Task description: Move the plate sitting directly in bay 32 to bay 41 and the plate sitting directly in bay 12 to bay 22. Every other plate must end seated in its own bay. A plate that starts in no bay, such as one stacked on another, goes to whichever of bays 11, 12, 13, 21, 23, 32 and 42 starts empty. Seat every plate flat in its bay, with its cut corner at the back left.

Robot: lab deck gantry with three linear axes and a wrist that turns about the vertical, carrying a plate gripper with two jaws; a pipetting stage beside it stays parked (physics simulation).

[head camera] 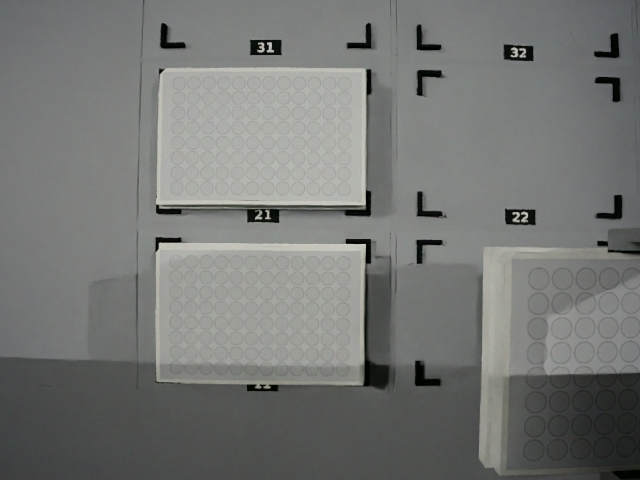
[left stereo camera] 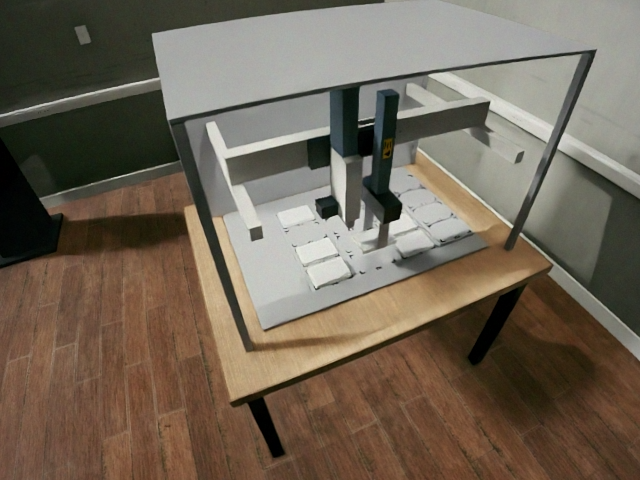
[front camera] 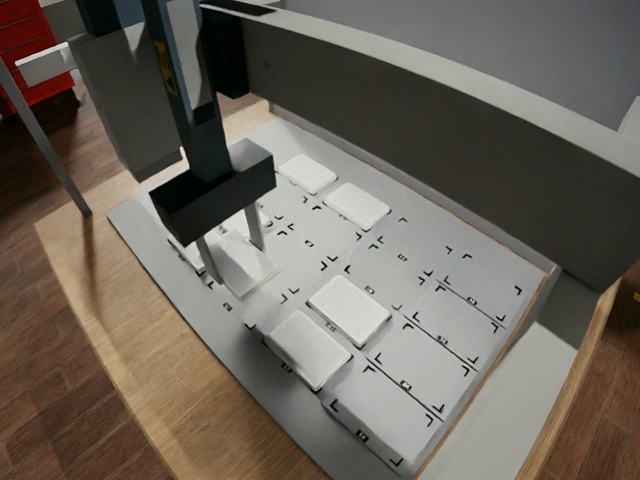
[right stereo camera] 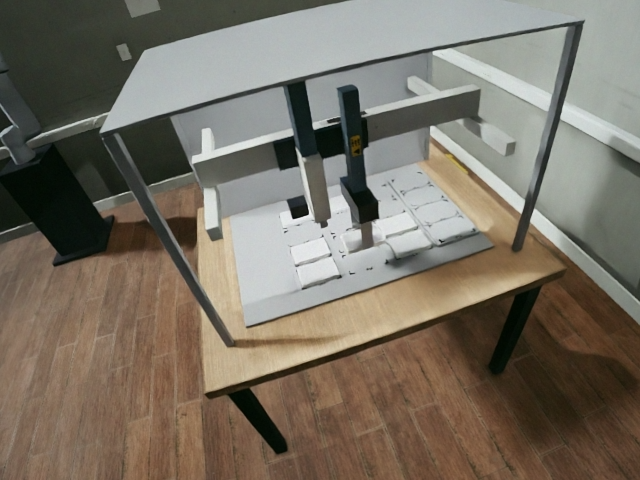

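Pixels of known places: gripper, fingertip midpoint: (left stereo camera: 374,238) (front camera: 237,262) (right stereo camera: 362,238); robot's base, origin of the base link: (head camera: 162,376) (left stereo camera: 316,289) (front camera: 168,240) (right stereo camera: 303,288).
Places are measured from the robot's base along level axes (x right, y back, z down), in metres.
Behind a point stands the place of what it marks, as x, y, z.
My gripper (front camera: 233,264) @[-0.043, -0.228, -0.096] (head camera: 624,356) @[-0.043, -0.228, -0.096] is shut on a white plate (front camera: 241,272) @[-0.033, -0.255, -0.103] (head camera: 584,310) @[-0.063, -0.196, -0.103] (left stereo camera: 364,242) @[-0.035, -0.186, -0.103] (right stereo camera: 355,241) @[-0.034, -0.201, -0.103], one jaw at its back side and one at its front. It holds the plate level, raised above bay 12. In the head view, bay 22 and bay 32 have no plate. One plate (front camera: 307,173) @[-0.358, -0.074, -0.014] (left stereo camera: 295,215) @[-0.360, -0.061, -0.015] sits in bay 41 and another plate (front camera: 356,205) @[-0.356, -0.234, -0.014] in bay 42. A plate (head camera: 262,136) @[-0.149, -0.065, -0.014] sits in bay 21 and a plate (head camera: 260,315) @[-0.043, -0.065, -0.014] in bay 11, both flat. The held plate's right part is outside the head view.
A plate (front camera: 348,310) @[-0.143, -0.397, -0.014] sits in bay 23 and a plate (front camera: 310,348) @[-0.045, -0.400, -0.015] in bay 13, right of my gripper. The grey pipetting stage (front camera: 131,103) (left stereo camera: 346,191) (right stereo camera: 313,186) hangs left of it. The gantry beam (left stereo camera: 449,116) (right stereo camera: 423,111) crosses behind. Marked bays 31, 33 and 43 show no plate.
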